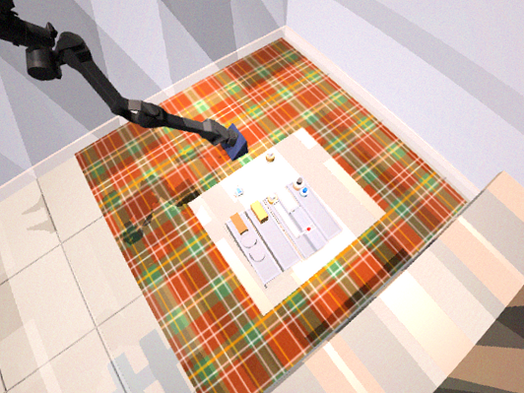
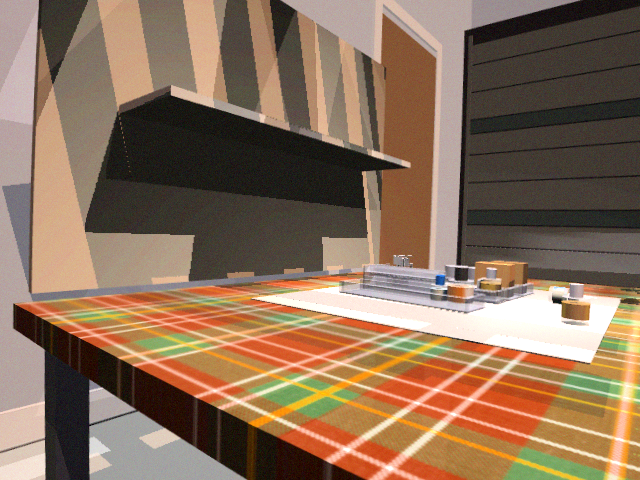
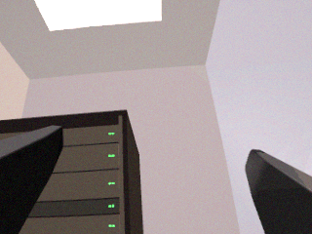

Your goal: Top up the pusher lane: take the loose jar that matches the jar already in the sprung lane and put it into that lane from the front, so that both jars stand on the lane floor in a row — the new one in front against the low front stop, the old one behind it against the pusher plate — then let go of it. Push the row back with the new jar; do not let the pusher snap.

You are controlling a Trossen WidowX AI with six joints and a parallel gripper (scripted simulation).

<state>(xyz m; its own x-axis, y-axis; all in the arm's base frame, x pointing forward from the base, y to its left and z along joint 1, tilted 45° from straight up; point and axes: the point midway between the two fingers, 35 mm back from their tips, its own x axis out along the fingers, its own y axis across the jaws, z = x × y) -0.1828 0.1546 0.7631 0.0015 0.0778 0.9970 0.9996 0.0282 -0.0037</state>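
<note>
My gripper tip is 690 mm above the small loose jar, 470 mm short of it and 320 mm to the right of it. From my gripper tip the other things lie so: lane rack: 760 mm ahead, 680 mm below, 390 mm to the left.
</note>
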